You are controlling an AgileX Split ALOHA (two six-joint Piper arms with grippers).
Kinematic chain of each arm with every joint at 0, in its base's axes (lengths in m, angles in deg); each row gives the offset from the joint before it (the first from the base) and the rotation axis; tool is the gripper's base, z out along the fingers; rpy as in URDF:
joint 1: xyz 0 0 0.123 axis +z
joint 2: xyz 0 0 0 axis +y
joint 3: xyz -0.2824 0 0.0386 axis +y
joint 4: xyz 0.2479 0 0.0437 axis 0.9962 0 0.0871
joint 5: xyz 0 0 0 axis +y
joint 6: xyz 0.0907 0 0.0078 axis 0.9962 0 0.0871
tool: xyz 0 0 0 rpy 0 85 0
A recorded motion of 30 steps. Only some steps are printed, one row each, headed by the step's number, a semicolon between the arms.
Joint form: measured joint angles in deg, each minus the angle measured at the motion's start. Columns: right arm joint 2, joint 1, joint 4, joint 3, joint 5, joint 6; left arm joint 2, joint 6, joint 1, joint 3, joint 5, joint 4.
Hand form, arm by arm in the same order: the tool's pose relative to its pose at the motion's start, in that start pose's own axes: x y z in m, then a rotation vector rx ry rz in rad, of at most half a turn. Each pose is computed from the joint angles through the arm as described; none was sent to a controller.
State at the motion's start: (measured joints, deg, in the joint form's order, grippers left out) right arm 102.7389 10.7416 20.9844 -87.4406 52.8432 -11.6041; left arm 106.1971 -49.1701 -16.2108 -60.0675 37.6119 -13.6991
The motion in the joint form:
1: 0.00 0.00 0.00 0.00 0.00 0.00; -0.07 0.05 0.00 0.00 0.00 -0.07
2: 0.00 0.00 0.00 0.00 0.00 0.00; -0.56 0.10 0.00 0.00 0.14 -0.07
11: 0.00 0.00 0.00 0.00 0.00 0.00; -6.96 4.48 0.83 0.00 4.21 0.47
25: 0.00 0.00 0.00 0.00 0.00 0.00; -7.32 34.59 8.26 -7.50 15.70 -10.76
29: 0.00 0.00 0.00 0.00 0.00 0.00; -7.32 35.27 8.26 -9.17 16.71 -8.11
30: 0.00 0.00 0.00 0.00 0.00 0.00; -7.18 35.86 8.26 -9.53 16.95 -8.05
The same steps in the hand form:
1: 0.0000 0.0000 0.0000 0.0000 0.0000 0.0000; 0.0001 -0.0001 -0.0004 0.0015 0.0000 0.0001
2: 0.0000 0.0000 0.0000 0.0000 0.0000 0.0000; 0.0004 -0.0005 -0.0032 0.0070 -0.0027 0.0022
11: 0.0000 0.0000 0.0000 0.0000 0.0000 0.0000; 0.0033 0.0019 -0.0407 0.0439 -0.0224 0.0886
25: 0.0000 0.0000 0.0000 0.0000 0.0000 0.0000; -0.0248 -0.0018 -0.0765 0.1505 0.0797 0.3949
29: 0.0000 0.0000 0.0000 0.0000 0.0000 0.0000; -0.0286 -0.0038 -0.0822 0.1288 0.0545 0.4429
30: 0.0000 0.0000 0.0000 0.0000 0.0000 0.0000; -0.0292 -0.0047 -0.0827 0.1289 0.0543 0.4550

